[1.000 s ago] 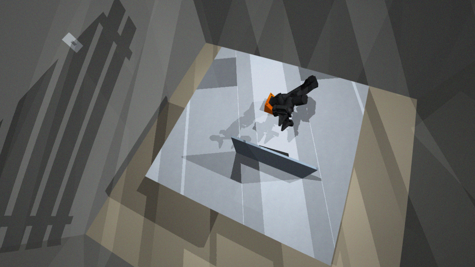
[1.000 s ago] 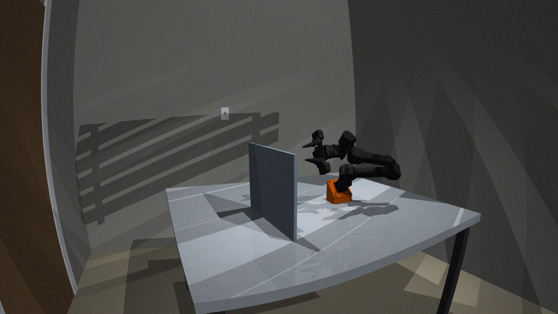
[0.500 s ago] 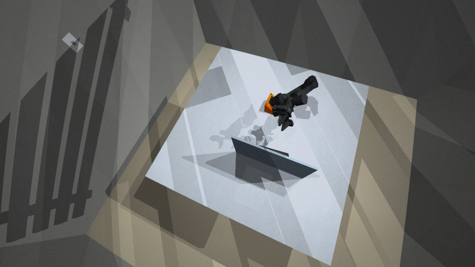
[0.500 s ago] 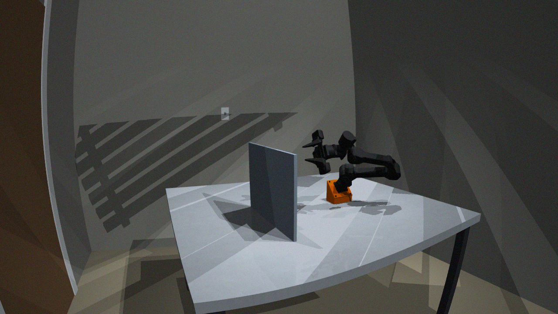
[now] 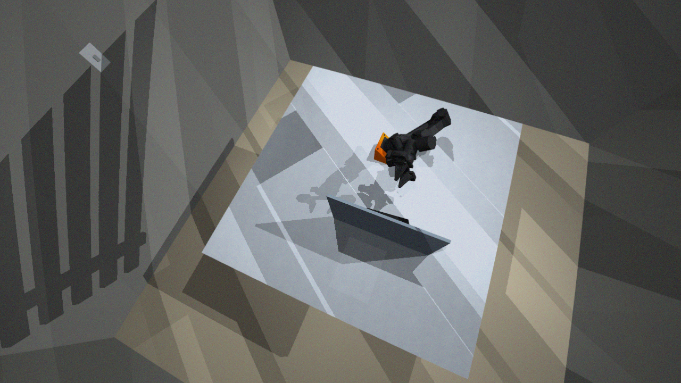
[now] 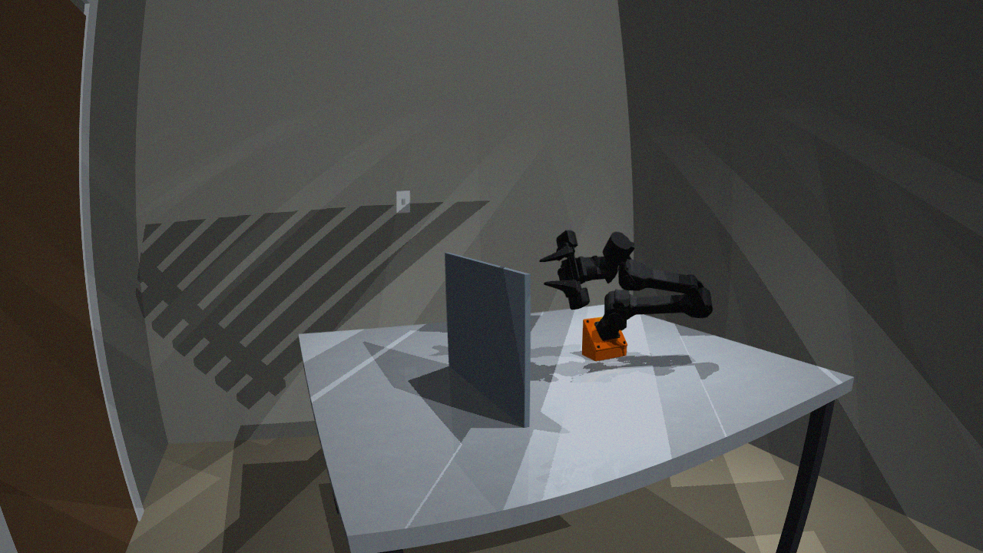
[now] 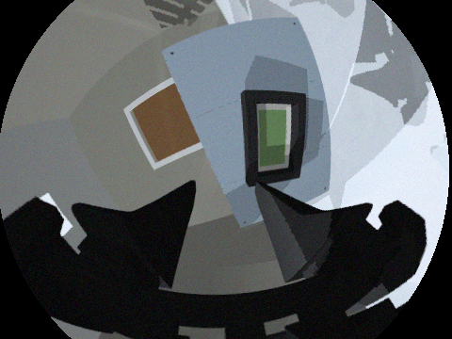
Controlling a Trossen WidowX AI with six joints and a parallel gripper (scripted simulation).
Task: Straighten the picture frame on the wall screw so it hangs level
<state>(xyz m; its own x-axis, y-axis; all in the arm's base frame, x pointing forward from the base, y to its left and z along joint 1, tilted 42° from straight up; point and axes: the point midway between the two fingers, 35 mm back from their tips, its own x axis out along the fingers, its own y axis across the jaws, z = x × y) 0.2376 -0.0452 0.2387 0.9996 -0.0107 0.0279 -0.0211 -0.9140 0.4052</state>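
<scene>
My gripper tip is now 14 cm short of the picture frame, 11 cm above it and 2 cm to the right of it. The rest, counted from my gripper tip: grey wall panel: 15 cm ahead, 12 cm below, 1 cm to the left.
</scene>
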